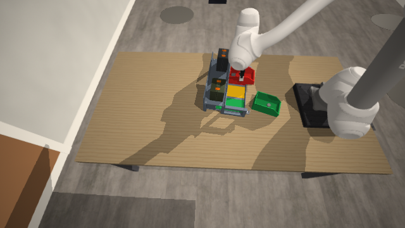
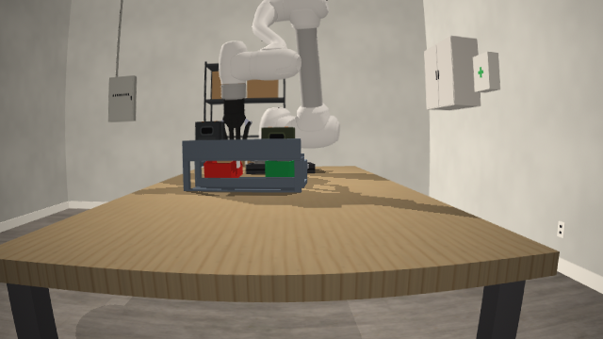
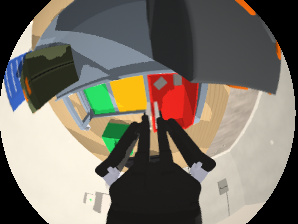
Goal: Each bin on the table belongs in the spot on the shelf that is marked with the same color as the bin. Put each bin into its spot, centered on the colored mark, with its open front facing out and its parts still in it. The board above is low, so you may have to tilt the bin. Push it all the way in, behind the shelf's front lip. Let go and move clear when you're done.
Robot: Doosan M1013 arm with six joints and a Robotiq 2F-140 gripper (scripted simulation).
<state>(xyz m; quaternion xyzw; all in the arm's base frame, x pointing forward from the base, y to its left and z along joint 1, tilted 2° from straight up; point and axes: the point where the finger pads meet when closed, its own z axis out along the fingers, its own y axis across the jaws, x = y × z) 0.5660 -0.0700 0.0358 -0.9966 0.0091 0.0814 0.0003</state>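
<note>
The red bin lies 5 cm to the right of my hand, 4 cm below it and 1 cm behind it. Also, from my hand: green bin (18 cm behind, 16 cm to the left, 6 cm below).
</note>
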